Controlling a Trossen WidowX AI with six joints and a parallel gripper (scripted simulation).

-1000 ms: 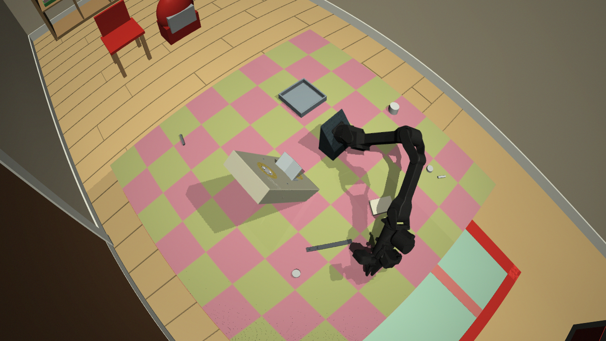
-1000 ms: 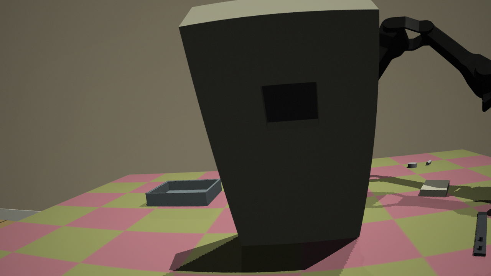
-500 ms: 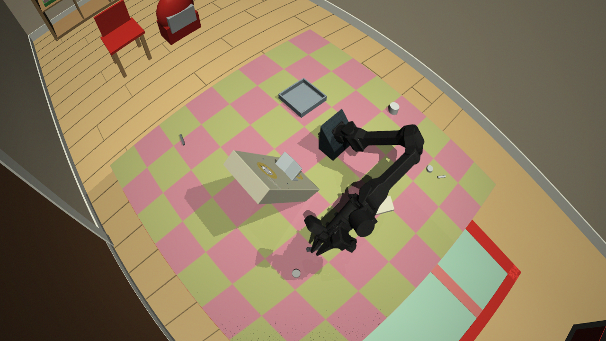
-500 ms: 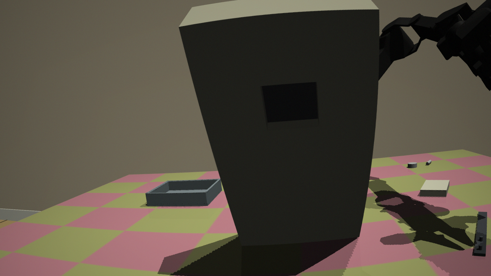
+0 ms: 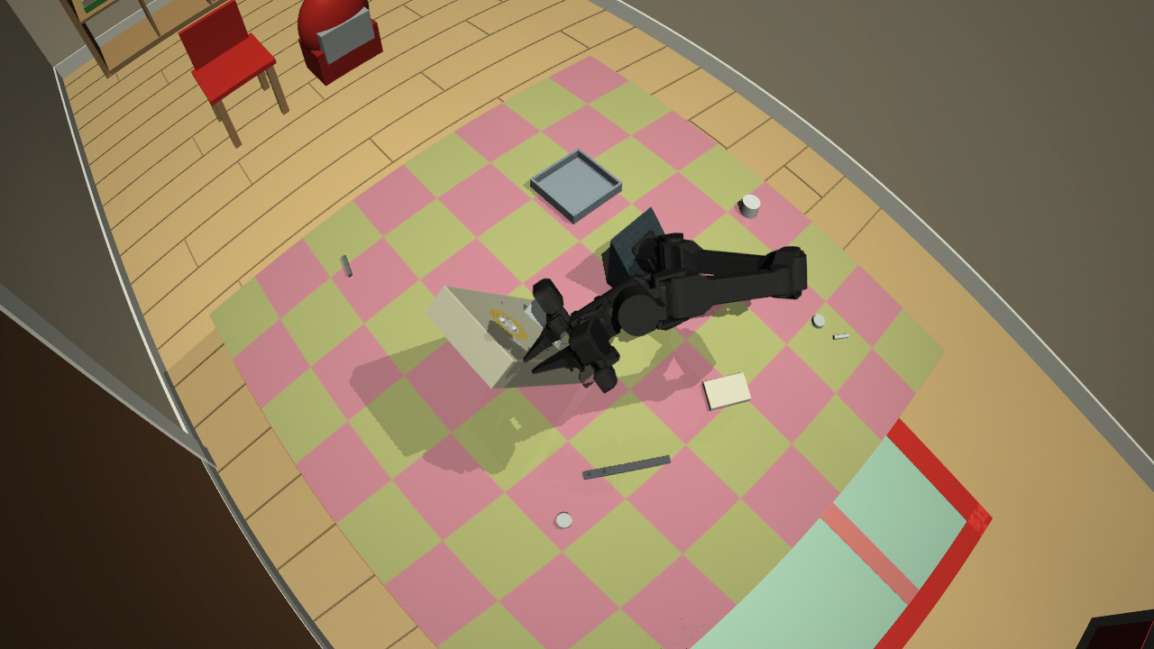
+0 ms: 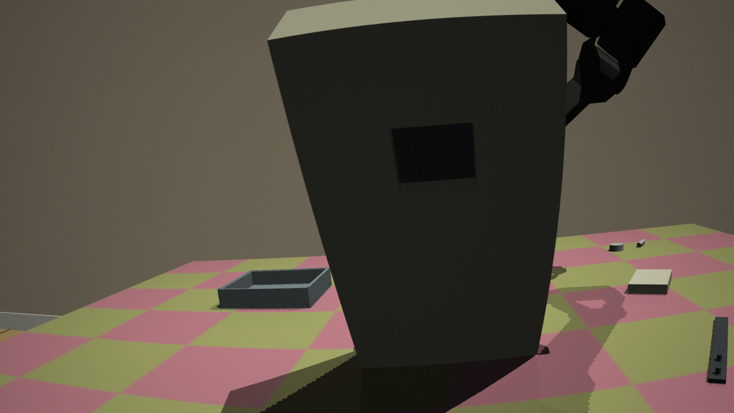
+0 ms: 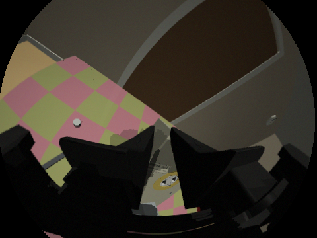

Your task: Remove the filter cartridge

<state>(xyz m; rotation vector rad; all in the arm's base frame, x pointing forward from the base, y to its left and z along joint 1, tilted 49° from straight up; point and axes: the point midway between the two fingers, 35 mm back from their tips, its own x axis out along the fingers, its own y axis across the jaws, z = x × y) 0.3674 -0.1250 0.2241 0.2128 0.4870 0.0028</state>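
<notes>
Right now my gripper tip is 4 cm past the round grey filter cartridge, 11 cm to the left of it and 9 cm above it. Also, from my gripper tip: olive service panel: 9 cm behind, 11 cm to the right, 17 cm below; cream block: 32 cm behind, 22 cm to the left, 31 cm below; grey tray: 49 cm behind, 35 cm to the right, 31 cm below.
</notes>
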